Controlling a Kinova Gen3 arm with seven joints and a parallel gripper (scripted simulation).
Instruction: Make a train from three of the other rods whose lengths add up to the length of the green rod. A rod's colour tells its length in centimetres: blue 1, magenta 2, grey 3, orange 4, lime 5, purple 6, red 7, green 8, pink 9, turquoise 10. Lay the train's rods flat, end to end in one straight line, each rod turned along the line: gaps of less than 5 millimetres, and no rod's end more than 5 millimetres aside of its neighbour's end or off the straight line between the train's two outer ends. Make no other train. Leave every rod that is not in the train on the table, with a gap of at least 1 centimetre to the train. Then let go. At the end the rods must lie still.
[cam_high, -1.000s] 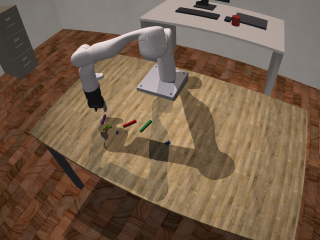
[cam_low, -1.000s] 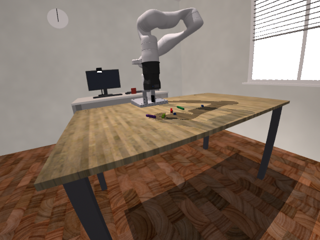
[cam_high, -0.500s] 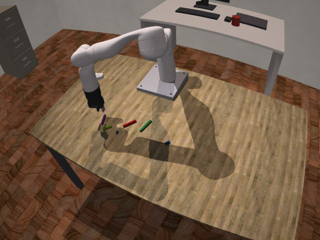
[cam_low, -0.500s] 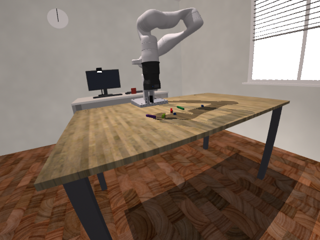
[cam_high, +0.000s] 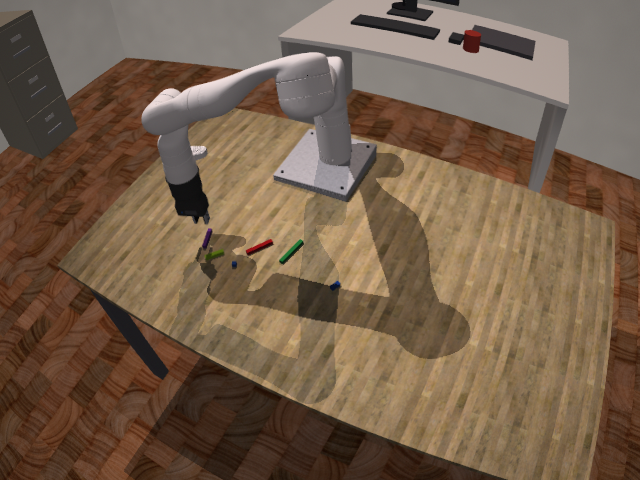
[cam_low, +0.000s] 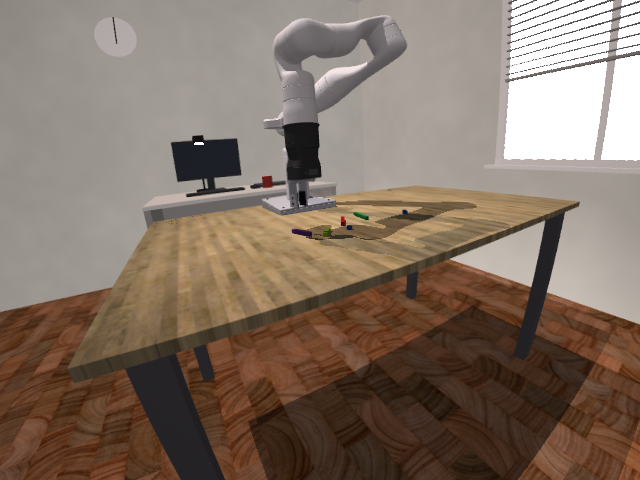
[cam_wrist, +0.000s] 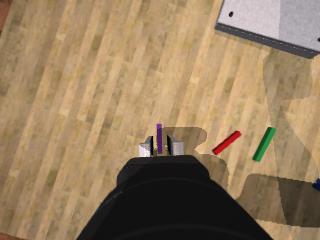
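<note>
Right now the purple rod is 80 mm below my hand. The rest, counted from my hand: green rod 220 mm to the left, 80 mm below, 70 mm behind; red rod 140 mm to the left, 80 mm below, 50 mm behind; lime rod 80 mm below, 50 mm to the left, 30 mm ahead.
</note>
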